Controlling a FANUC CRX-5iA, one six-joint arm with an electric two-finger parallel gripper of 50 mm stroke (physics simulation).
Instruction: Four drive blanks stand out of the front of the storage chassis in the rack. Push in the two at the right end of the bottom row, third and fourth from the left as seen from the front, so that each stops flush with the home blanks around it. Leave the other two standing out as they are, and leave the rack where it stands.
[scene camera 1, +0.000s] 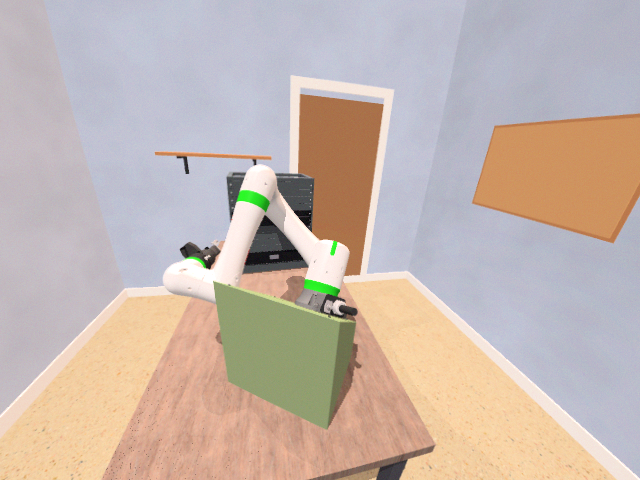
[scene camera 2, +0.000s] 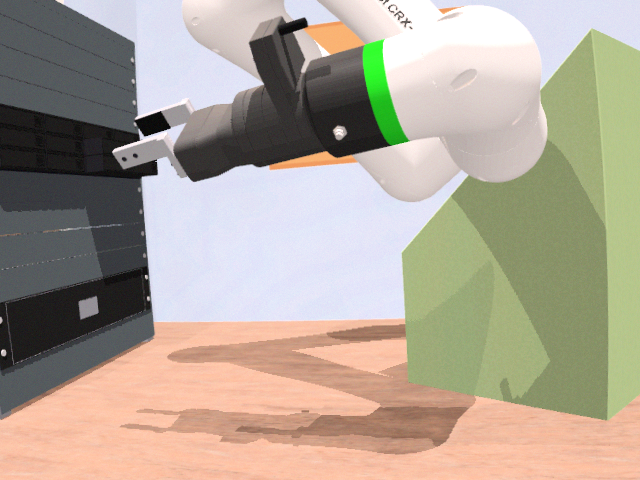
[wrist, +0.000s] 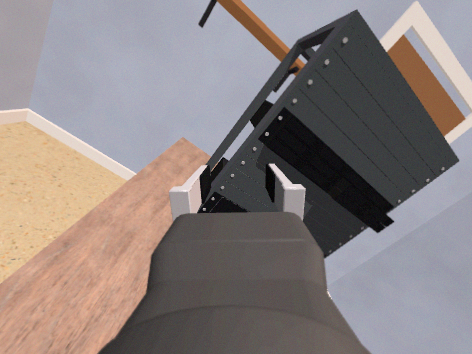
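Pixels of known places: gripper, fingertip midpoint: (scene camera 1: 212, 244) (scene camera 2: 130, 142) (wrist: 237, 176); arm's base, origin of the base link: (scene camera 1: 315, 310).
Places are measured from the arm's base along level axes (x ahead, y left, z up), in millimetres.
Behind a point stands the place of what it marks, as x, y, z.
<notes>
The grey rack (scene camera 1: 305, 192) @[703, -326, 265] (scene camera 2: 51, 72) @[764, -72, 224] (wrist: 370, 100) @[772, -40, 278] stands upright at the table's far end. The black storage chassis (scene camera 2: 46, 142) @[760, -25, 107] (wrist: 320, 172) @[748, -71, 95] is a dark band across its front. A dark piece (scene camera 2: 149, 168) @[658, -297, 77] (wrist: 382, 223) @[656, -313, 96] stands out at the chassis's right end. The single drive blanks are too dark to tell apart, so I cannot tell which stand out or how far. My gripper (scene camera 2: 128, 138) @[570, 240, 61] (wrist: 237, 176) @[570, 240, 61] is open and empty, its fingers pointing towards the rack. In the scene camera 2 view it overlaps the chassis's right end; contact cannot be seen.
A black panel (scene camera 1: 258, 258) @[773, -35, -161] (scene camera 2: 46, 322) @[778, -12, -160] with a light label sits low in the rack. A large green block (scene camera 1: 284, 346) @[-98, 155, 9] (scene camera 2: 516, 320) @[156, 202, -166] stands on the wooden table (scene camera 1: 248, 439) @[-122, 279, -269] (scene camera 2: 258, 465) @[462, 292, -269] (wrist: 95, 260) @[672, 292, -269] near the arm. A shelf (scene camera 1: 206, 155) (wrist: 257, 30) hangs on the wall behind the rack.
</notes>
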